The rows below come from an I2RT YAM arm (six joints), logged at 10 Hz.
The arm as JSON. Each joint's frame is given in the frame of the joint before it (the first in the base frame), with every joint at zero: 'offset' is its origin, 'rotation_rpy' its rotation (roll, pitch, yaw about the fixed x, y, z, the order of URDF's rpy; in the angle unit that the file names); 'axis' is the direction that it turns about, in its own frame. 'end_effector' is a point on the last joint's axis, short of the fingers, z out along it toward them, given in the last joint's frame.
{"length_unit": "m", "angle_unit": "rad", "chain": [
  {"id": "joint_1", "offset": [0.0, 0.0, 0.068], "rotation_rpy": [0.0, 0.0, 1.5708], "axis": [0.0, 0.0, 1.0]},
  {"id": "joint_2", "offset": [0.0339, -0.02, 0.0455], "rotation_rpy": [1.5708, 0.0, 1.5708], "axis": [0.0, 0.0, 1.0]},
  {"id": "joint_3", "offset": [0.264, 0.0, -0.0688], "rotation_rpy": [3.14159, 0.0, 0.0], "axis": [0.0, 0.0, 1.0]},
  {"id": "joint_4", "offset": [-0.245, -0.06, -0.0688], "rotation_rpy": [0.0, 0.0, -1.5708], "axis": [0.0, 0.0, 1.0]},
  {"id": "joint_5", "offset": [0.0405, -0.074, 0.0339], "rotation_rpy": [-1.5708, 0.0, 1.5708], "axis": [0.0, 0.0, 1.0]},
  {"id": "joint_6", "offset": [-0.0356, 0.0, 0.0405], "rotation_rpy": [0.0, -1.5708, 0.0], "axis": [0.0, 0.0, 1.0]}
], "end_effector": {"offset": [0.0, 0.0, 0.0], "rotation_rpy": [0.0, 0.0, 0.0]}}
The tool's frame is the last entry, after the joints.
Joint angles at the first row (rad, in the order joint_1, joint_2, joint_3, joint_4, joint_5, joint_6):
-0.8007 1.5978 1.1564 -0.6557 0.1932 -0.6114
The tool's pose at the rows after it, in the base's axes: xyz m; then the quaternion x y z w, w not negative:
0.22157 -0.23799 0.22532 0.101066 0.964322 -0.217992 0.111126
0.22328 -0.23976 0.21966 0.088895 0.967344 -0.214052 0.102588
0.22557 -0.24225 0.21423 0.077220 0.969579 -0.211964 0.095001
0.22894 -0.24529 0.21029 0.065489 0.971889 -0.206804 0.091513
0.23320 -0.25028 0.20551 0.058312 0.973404 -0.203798 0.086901
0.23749 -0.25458 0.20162 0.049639 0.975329 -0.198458 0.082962
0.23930 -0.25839 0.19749 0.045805 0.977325 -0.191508 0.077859
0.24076 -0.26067 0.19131 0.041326 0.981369 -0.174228 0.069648
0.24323 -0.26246 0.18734 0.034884 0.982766 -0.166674 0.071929
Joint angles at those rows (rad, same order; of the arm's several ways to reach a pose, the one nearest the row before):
-0.8007 1.6101 1.1528 -0.6532 0.1872 -0.6359
-0.8008 1.6295 1.1534 -0.6507 0.1869 -0.6598
-0.8009 1.6512 1.1568 -0.6445 0.1887 -0.6834
-0.8008 1.6752 1.1692 -0.6436 0.1809 -0.7050
-0.8022 1.7075 1.1877 -0.6396 0.1793 -0.7200
-0.8025 1.7377 1.2092 -0.6428 0.1734 -0.7360
-0.8069 1.7621 1.2242 -0.6497 0.1674 -0.7458
-0.8099 1.7904 1.2394 -0.6727 0.1518 -0.7524
-0.8099 1.8081 1.2463 -0.6690 0.1358 -0.7623

